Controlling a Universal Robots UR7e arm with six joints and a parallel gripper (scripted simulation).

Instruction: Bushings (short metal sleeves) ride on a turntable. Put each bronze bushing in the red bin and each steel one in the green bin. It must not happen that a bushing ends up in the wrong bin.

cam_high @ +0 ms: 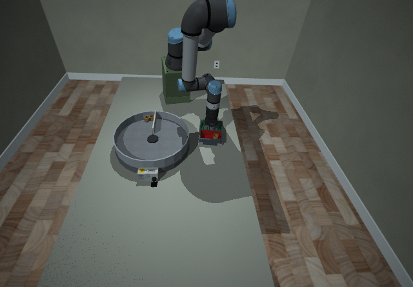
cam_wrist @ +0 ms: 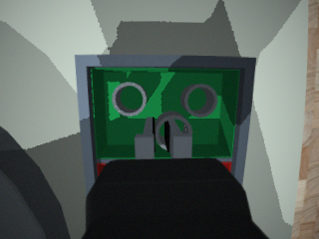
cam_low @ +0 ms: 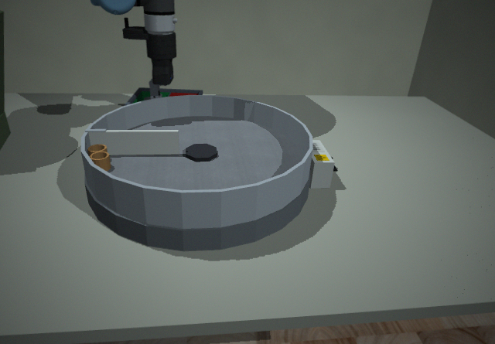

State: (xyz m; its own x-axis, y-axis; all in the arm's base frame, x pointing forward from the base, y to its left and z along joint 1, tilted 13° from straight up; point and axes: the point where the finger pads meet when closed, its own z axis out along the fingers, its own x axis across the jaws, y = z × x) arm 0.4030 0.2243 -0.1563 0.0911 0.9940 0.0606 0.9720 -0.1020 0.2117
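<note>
Now: the bin 30 mm ahead of my hand and 20 mm below it. Round my hand: turntable (350 mm to the right, 120 mm ahead).
</note>
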